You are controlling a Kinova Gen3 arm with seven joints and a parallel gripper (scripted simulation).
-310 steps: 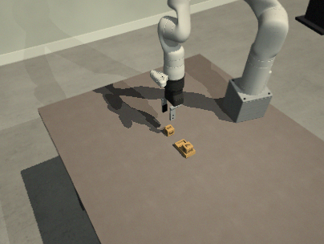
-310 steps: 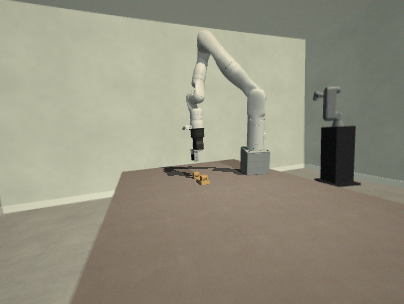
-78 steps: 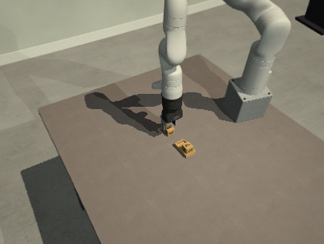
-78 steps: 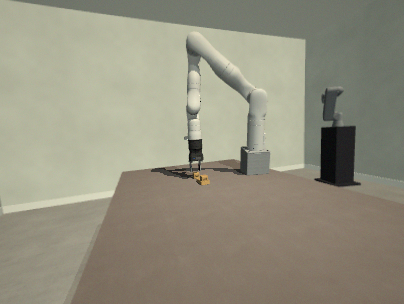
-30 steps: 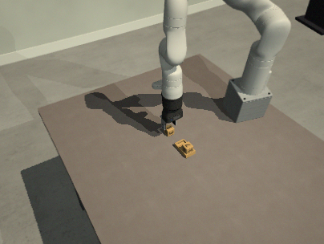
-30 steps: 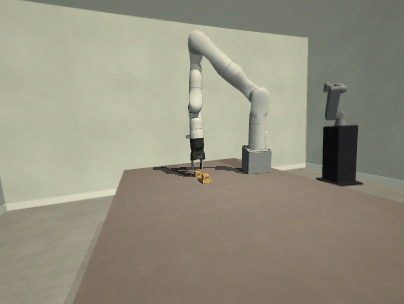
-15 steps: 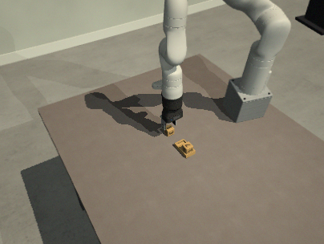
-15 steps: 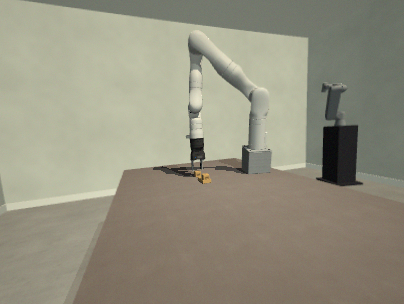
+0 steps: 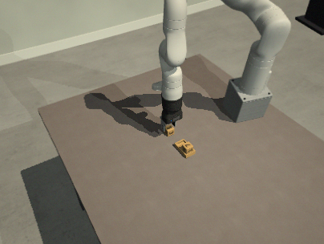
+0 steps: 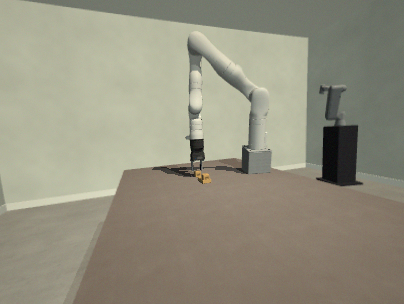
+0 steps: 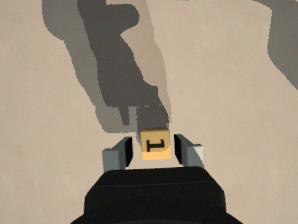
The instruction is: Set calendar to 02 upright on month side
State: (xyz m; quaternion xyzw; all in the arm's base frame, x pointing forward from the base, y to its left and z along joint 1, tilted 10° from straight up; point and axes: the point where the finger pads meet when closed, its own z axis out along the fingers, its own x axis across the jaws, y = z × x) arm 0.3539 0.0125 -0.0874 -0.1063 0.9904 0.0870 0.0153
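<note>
The orange cube lies 4 cm below my hand. From my hand the other things lie so: tray 3 cm behind, 11 cm to the left, 4 cm below.
</note>
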